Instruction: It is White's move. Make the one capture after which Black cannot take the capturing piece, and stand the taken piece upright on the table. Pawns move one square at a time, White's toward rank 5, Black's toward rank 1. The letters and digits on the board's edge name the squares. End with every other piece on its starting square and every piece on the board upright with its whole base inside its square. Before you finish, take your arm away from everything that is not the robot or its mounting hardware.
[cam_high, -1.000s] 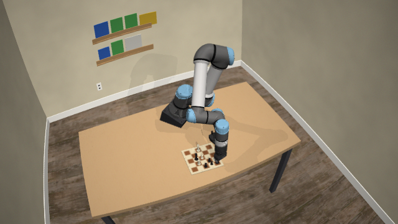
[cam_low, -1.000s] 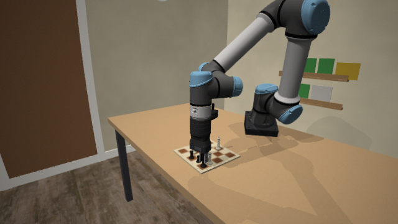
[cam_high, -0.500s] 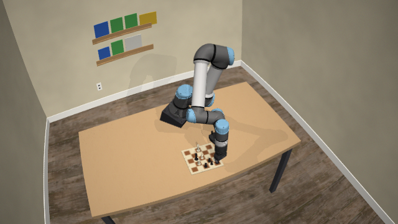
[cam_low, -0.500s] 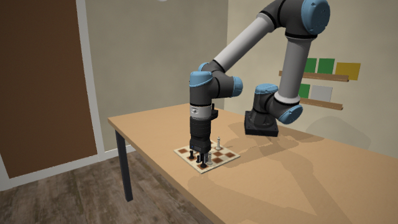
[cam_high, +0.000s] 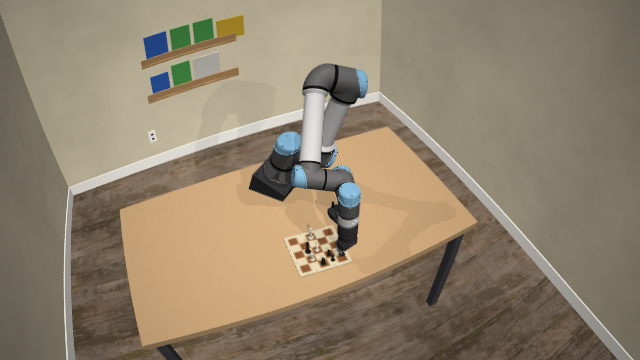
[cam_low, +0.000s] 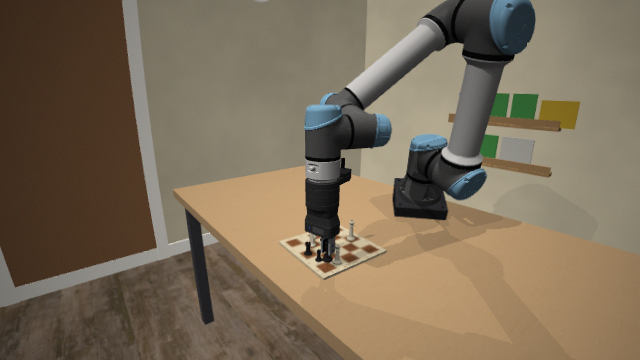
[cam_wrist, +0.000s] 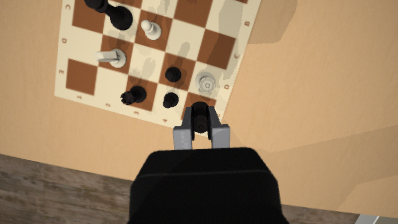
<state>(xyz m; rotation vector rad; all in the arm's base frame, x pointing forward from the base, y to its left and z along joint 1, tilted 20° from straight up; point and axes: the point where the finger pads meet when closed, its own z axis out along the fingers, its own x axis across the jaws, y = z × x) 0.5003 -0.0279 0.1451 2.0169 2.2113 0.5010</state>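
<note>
My hand is 90 mm past the white pawn, 60 mm to the left of it and 40 mm above it. Round my hand: chessboard: 90 mm behind, 60 mm to the right, 60 mm below.
</note>
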